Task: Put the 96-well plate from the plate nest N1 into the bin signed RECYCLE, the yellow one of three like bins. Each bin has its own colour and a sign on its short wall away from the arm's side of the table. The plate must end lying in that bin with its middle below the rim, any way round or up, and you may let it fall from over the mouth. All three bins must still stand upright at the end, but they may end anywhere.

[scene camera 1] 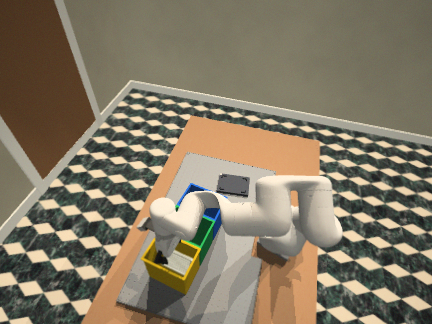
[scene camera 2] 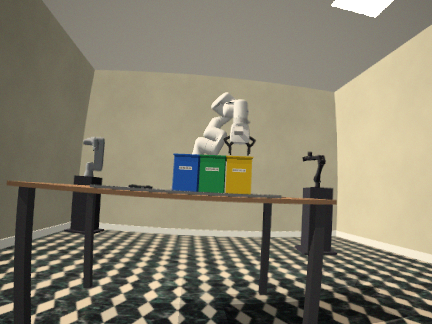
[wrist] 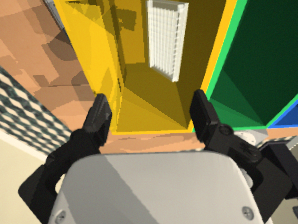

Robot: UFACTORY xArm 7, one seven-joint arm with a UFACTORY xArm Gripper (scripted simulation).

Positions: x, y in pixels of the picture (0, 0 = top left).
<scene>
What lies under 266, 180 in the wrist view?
The gripper.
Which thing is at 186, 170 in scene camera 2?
A blue bin.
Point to a yellow bin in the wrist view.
At 112, 49
</scene>
